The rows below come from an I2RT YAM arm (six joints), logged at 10 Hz.
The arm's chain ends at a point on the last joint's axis. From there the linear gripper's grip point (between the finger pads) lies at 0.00 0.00 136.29 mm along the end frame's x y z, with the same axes.
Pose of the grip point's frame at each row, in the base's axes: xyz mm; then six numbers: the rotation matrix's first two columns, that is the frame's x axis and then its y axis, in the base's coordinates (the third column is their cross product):
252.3, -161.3, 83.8, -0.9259, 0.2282, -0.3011, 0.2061, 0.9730, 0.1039
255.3, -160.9, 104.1, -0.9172, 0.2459, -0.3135, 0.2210, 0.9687, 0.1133
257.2, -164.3, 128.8, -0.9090, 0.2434, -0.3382, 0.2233, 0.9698, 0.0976
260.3, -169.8, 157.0, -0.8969, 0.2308, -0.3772, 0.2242, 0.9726, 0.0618
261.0, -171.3, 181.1, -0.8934, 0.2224, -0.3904, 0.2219, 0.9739, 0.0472
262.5, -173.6, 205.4, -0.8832, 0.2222, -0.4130, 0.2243, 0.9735, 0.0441
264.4, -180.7, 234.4, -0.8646, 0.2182, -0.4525, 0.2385, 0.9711, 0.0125
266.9, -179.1, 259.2, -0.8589, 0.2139, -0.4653, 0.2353, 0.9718, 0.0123
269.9, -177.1, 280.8, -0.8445, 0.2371, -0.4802, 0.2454, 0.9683, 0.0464
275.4, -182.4, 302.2, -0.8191, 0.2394, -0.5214, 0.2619, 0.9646, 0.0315
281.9, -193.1, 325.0, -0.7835, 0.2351, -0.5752, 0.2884, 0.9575, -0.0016
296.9, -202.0, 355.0, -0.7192, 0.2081, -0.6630, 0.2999, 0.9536, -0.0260
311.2, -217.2, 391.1, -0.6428, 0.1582, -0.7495, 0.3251, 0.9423, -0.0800
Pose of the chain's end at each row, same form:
209.1, -166.0, 213.0, -0.9259, 0.2282, -0.3011, 0.2061, 0.9730, 0.1039
210.1, -165.6, 232.6, -0.9172, 0.2459, -0.3135, 0.2210, 0.9687, 0.1133
209.3, -166.1, 256.4, -0.9090, 0.2434, -0.3382, 0.2233, 0.9698, 0.0976
208.4, -165.8, 282.9, -0.8969, 0.2308, -0.3772, 0.2242, 0.9726, 0.0618
207.8, -165.2, 306.4, -0.8934, 0.2224, -0.3904, 0.2219, 0.9739, 0.0472
206.4, -166.3, 329.4, -0.8832, 0.2222, -0.4130, 0.2243, 0.9735, 0.0441
204.1, -167.5, 355.9, -0.8646, 0.2182, -0.4525, 0.2385, 0.9711, 0.0125
204.9, -165.6, 379.8, -0.8589, 0.2139, -0.4653, 0.2353, 0.9718, 0.0123
205.0, -166.4, 400.2, -0.8445, 0.2371, -0.4802, 0.2454, 0.9683, 0.0464
205.8, -167.3, 418.4, -0.8191, 0.2394, -0.5214, 0.2619, 0.9646, 0.0315
206.9, -170.3, 436.5, -0.7835, 0.2351, -0.5752, 0.2884, 0.9575, -0.0016
211.5, -172.4, 457.0, -0.7192, 0.2081, -0.6630, 0.2999, 0.9536, -0.0260
216.7, -177.0, 480.7, -0.6428, 0.1582, -0.7495, 0.3251, 0.9423, -0.0800

